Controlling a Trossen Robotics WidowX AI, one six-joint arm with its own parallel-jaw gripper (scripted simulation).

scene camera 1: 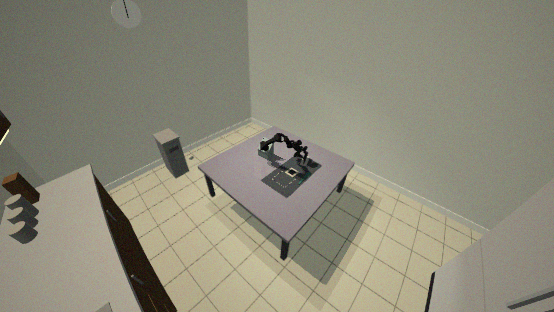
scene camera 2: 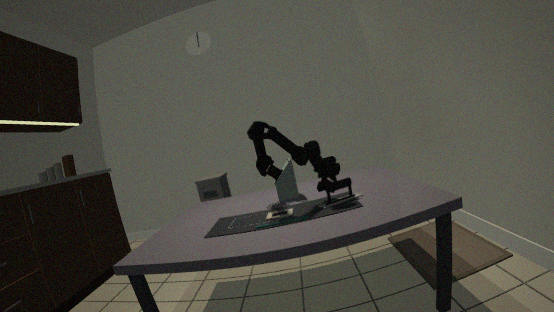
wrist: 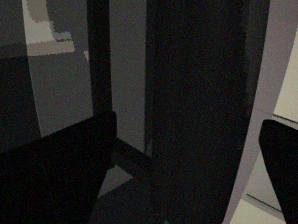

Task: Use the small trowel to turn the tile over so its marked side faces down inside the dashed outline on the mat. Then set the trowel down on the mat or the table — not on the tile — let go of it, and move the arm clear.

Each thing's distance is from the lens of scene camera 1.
dark mat (scene camera 1: 282, 178): 1.91 m
